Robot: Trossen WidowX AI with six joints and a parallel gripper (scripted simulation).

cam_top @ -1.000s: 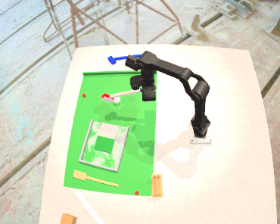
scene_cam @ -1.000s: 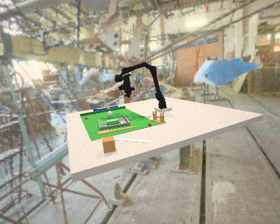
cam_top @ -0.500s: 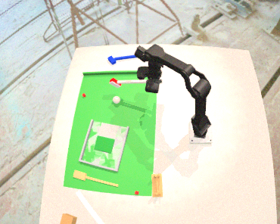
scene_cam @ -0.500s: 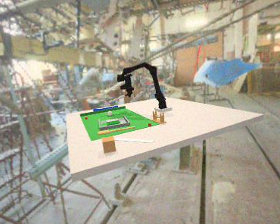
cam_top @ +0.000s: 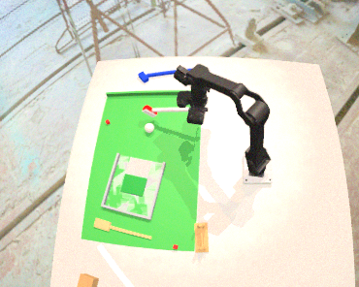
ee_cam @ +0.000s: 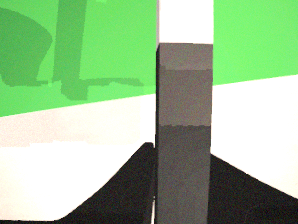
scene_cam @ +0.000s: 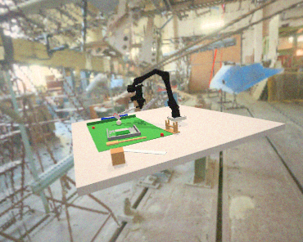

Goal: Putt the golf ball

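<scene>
Now: gripper tip 110 mm short of the red putter. From my gripper tip the other things lie so: white golf ball 220 mm ahead, 60 mm to the left, 80 mm below; then green mat 210 mm ahead, 210 mm to the left, 100 mm below; then blue putter 230 mm ahead, 280 mm to the right, 90 mm below.
</scene>
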